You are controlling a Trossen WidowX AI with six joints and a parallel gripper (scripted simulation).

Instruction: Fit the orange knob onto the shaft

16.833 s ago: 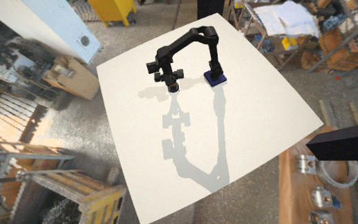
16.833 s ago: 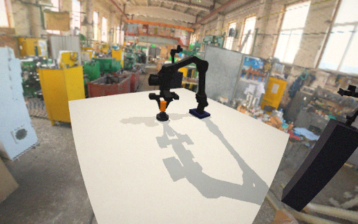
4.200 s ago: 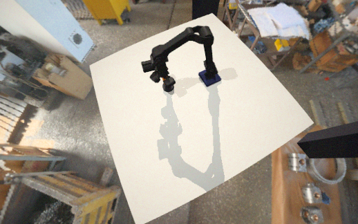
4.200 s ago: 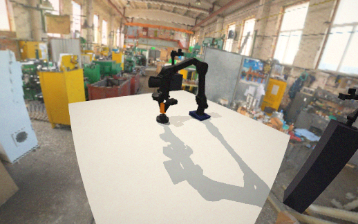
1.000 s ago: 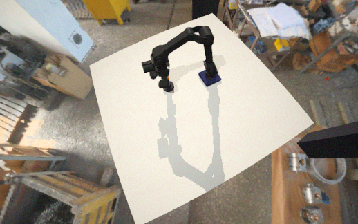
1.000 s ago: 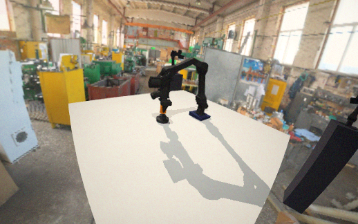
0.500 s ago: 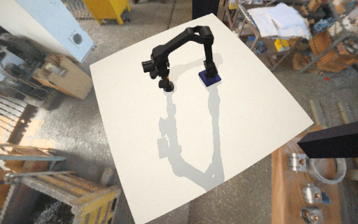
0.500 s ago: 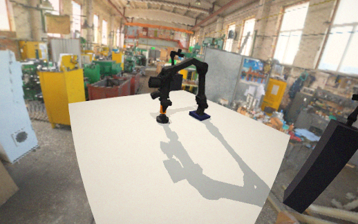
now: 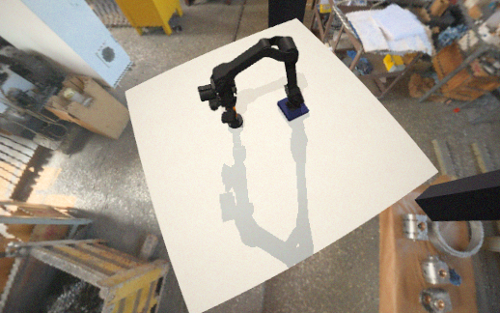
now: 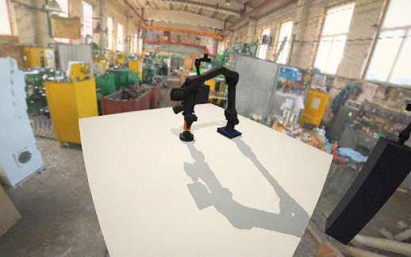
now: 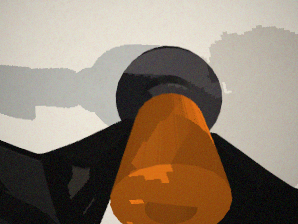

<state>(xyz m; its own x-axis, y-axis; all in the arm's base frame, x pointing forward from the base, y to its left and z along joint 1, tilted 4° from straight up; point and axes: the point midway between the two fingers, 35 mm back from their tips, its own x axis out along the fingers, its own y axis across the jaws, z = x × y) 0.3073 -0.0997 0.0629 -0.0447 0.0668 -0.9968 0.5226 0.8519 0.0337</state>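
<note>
My gripper tip is now 20 mm below the orange knob. From my gripper tip the other things lie so: pedestal (40 mm below).
</note>
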